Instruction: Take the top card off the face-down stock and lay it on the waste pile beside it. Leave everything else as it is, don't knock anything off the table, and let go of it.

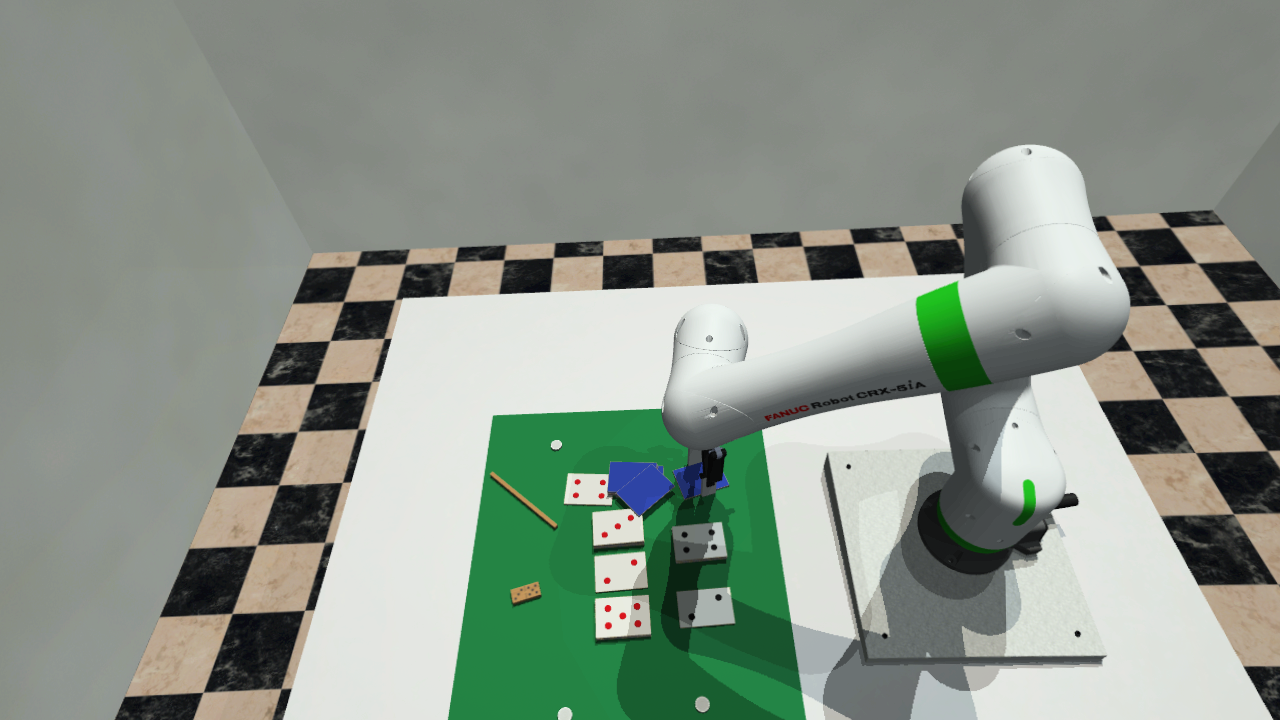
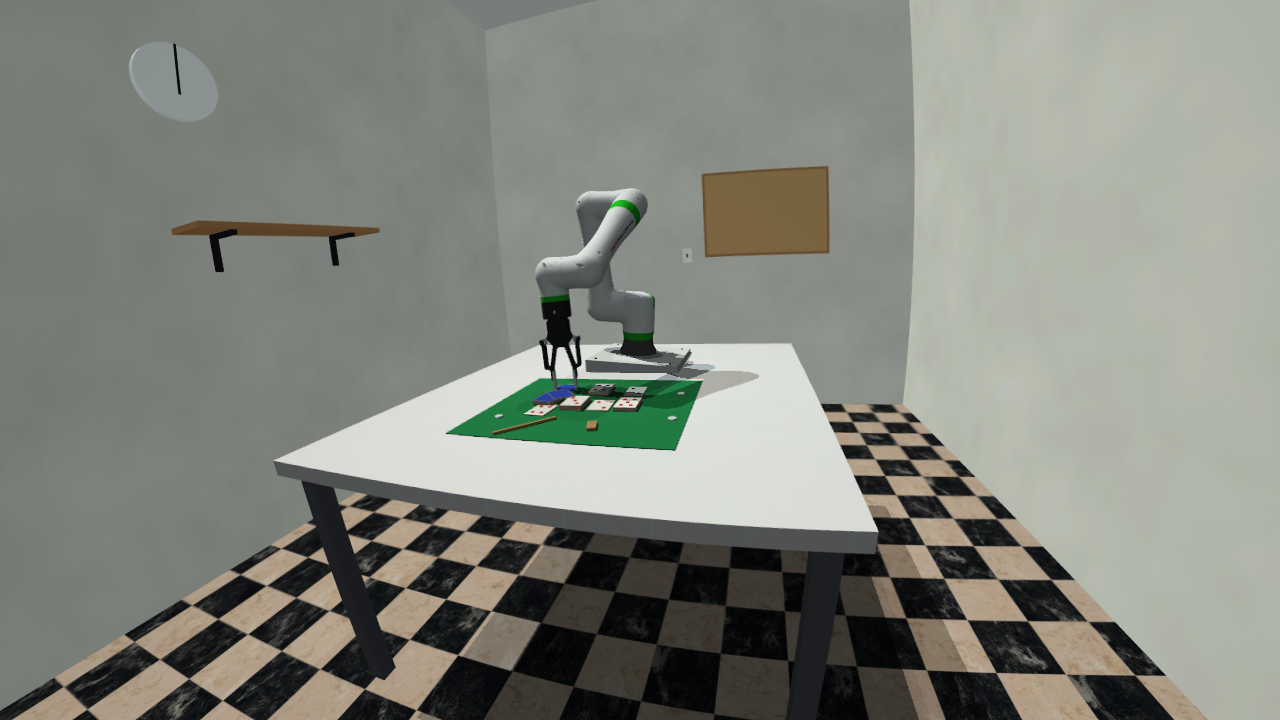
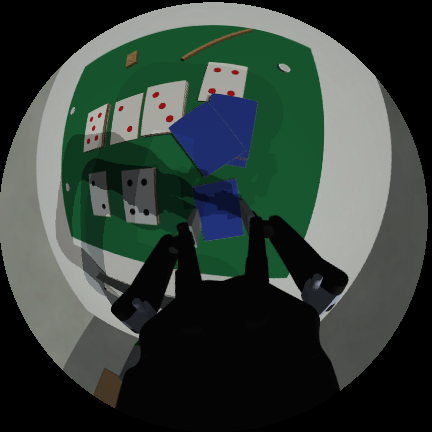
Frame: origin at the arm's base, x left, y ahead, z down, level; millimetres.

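Seen in the pictures: gripper, fingertip midpoint: (image 1: pixel 701 477) (image 2: pixel 566 388) (image 3: pixel 219 212); arm's base, origin of the base link: (image 1: pixel 963 531) (image 2: pixel 638 352).
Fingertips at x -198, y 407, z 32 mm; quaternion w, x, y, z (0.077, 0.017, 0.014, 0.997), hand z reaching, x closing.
Offsets run from my fingertips to a thing's top centre. "spot": to the spot under its first point. Level surfaces: height alone.
A face-down blue card @[dx +1, dy +1, dz -2 mm] (image 1: pixel 687 480) (image 3: pixel 222 229) lies on the green mat @[dz +1 mm] (image 1: pixel 528 662) (image 2: pixel 626 436) (image 3: pixel 295 200), apart from the other blue cards. My gripper (image 1: pixel 701 494) (image 2: pixel 565 385) (image 3: pixel 219 212) points down over it and is shut on this card, one finger at each side edge, low at the mat. Several more blue cards @[dx +14, dy +108, dz -17 mm] (image 1: pixel 637 483) (image 2: pixel 552 397) (image 3: pixel 207 140) lie overlapping and turned askew beside it; they partly cover a white card with red dots @[dx -15, dy +210, dz -3 mm] (image 1: pixel 586 488) (image 3: pixel 223 80). I cannot tell which blue cards are the stock and which the waste pile.
Face-up cards with red dots @[dx +76, dy +168, dz -15 mm] (image 1: pixel 617 528) (image 3: pixel 164 107) and with black dots @[spot: dx +130, dy +32, dz -11 mm] (image 1: pixel 699 542) (image 3: pixel 140 196) lie in rows nearby. A thin wooden stick @[dx -16, dy +334, dz -6 mm] (image 1: pixel 523 499) (image 2: pixel 524 425), a small tan block @[dx +162, dy +339, dz -7 mm] (image 1: pixel 525 592) (image 2: pixel 591 425) and small white discs @[dx -124, dy +263, dz -3 mm] (image 1: pixel 555 445) (image 3: pixel 284 67) lie on the mat.
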